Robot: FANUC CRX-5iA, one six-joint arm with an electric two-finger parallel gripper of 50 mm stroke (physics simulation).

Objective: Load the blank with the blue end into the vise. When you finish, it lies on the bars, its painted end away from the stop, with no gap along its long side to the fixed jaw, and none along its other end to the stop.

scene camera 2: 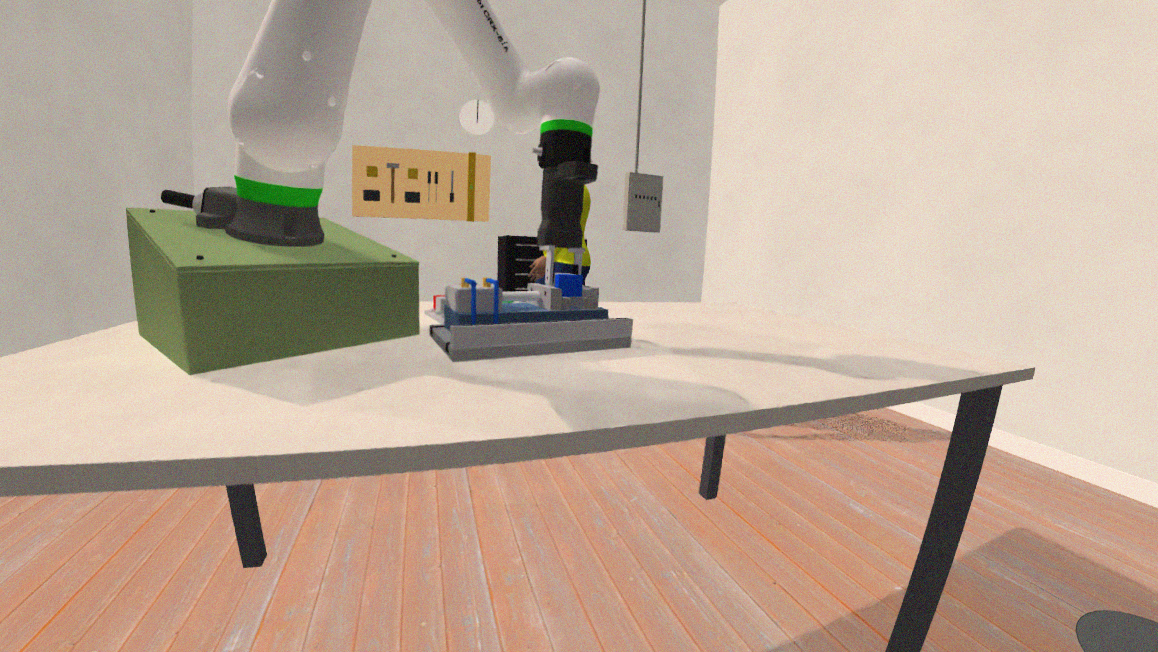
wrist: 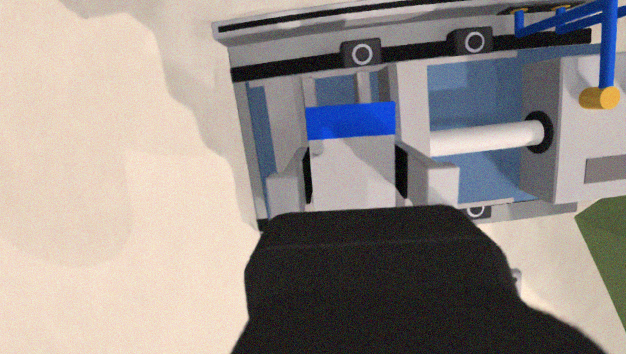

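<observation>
The blank (scene camera 2: 569, 285) (wrist: 352, 150) is a light grey block with a blue end, which faces the top of the wrist view. My gripper (scene camera 2: 564, 268) (wrist: 350, 162) is shut on the blank, one finger on each long side. The blank is between the vise's left jaw (wrist: 284, 112) and the jaw on the white rod (wrist: 412, 110), over the bars (wrist: 363, 87). Whether it touches the bars or the left jaw is unclear. The stop and the blank's other end are hidden by the gripper body in the wrist view.
The rod enters a grey cylinder block (scene camera 2: 472, 299) (wrist: 587, 130). Blue hoses (scene camera 2: 495, 303) (wrist: 606, 50) stand up beside it. A grey rail (scene camera 2: 538, 333) runs along the vise's side. The green robot base (scene camera 2: 299, 311) stands to the left in the scene view.
</observation>
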